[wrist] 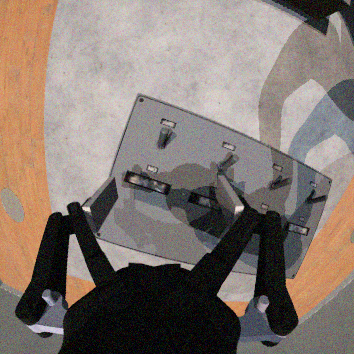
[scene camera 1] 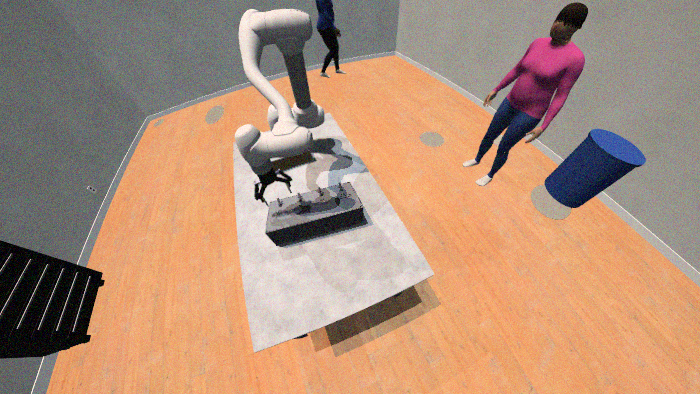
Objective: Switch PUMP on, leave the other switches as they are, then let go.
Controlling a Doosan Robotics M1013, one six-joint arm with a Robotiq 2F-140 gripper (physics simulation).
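The grey switch box has several levers in a row. The PUMP lever is at the left end of the row, above a dark nameplate with blurred lettering. Its exact tilt is hard to tell. The second lever, third lever and fourth lever stand to its right. My gripper is open and empty, low near the box's left end. In the wrist view its right finger overlaps the panel just below the second lever, and its left finger overlaps the left edge.
The box stands on a pale table. The white arm reaches over it, casting shadows across the panel. A person in pink, a second person, a blue barrel and a black slatted object are away from the table.
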